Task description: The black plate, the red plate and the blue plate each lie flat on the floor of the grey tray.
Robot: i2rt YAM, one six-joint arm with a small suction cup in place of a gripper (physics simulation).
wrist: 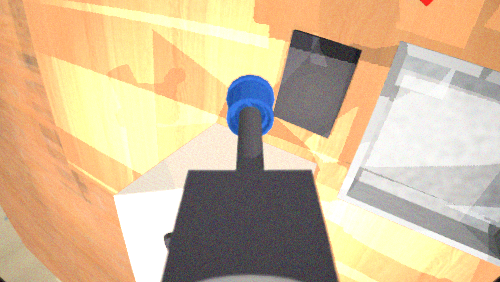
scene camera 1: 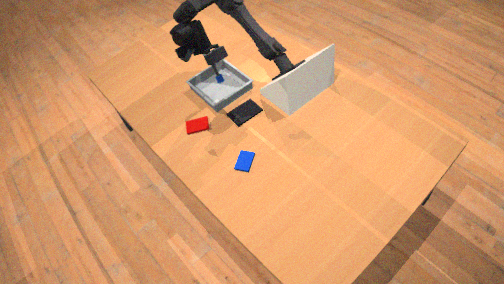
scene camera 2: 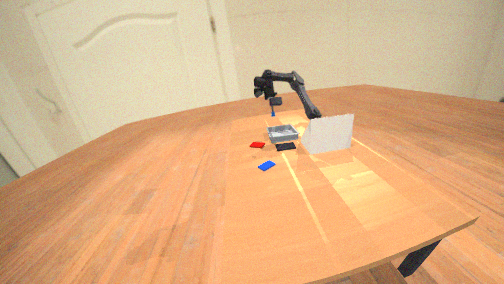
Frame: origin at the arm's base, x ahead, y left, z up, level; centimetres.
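Seen in the pictures: hand at its tool point: [wrist: 250, 96] [scene camera 1: 221, 81] [scene camera 2: 273, 116]; arm's base at its link origin: [scene camera 1: 288, 71] [scene camera 2: 319, 129].
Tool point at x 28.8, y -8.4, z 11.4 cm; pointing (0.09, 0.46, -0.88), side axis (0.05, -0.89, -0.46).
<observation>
Offsets run from my tool point to a thing's middle.
A black plate {dz -22.5, dx -6.3, dy +1.5 cm} [scene camera 1: 245, 112] [scene camera 2: 285, 146] [wrist: 318, 85] lies flat on the table beside the grey tray {dz -20.5, dx -10.4, dy -19.1 cm} [scene camera 1: 218, 107] [scene camera 2: 283, 140] [wrist: 372, 122]. A red plate {dz -22.5, dx +11.9, dy -9.9 cm} [scene camera 1: 197, 125] [scene camera 2: 257, 145] lies flat on the table near the tray; a corner of it shows at the top of the wrist view. A blue plate {dz -22.5, dx +11.8, dy +20.0 cm} [scene camera 1: 245, 161] [scene camera 2: 266, 165] lies flat on the table, farther from the tray; it does not show in the wrist view. No plate shows in the tray. My suction cup [scene camera 1: 219, 79] [scene camera 2: 273, 114] [wrist: 250, 106] is open, holds nothing and hangs high in the air above the table.
A white upright panel [scene camera 1: 312, 80] [scene camera 2: 330, 134] with a slanted side stands on the table near the arm's base, beside the black plate and the tray. In the wrist view, the white panel [wrist: 145, 215] shows behind the suction tool.
</observation>
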